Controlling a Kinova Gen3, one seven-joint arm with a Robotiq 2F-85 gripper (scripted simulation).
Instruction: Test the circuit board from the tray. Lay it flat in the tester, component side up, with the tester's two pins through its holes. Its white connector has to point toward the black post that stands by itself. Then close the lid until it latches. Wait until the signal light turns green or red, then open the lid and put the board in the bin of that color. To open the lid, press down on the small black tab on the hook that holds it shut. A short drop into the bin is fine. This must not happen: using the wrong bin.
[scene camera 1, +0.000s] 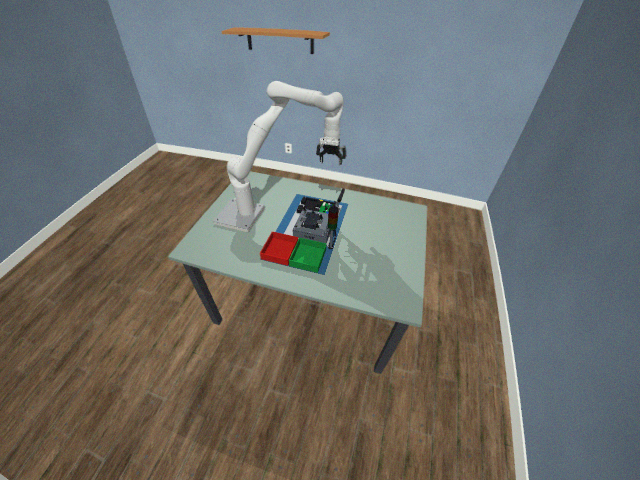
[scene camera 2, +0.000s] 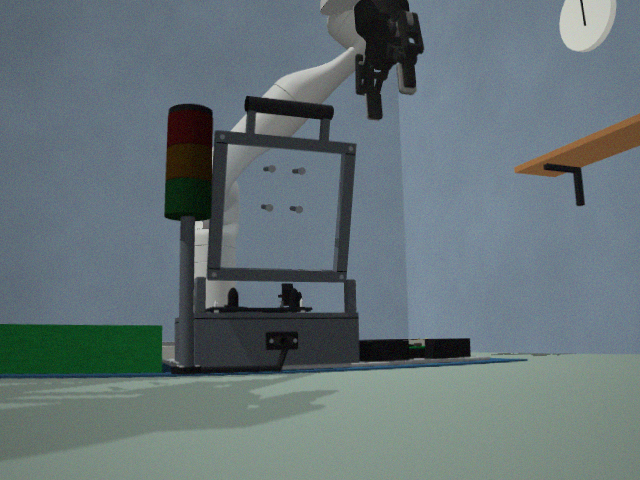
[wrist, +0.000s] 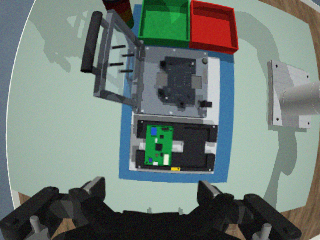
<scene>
I see my gripper (scene camera 2: 390, 107), a green circuit board (wrist: 158, 149), a green bin (scene camera 1: 308, 254), a red bin (scene camera 1: 278, 248) and a clear lid (scene camera 2: 281, 206).
My gripper is seen too in the wrist view (wrist: 151, 190). The clear lid is seen too in the wrist view (wrist: 113, 73).
</scene>
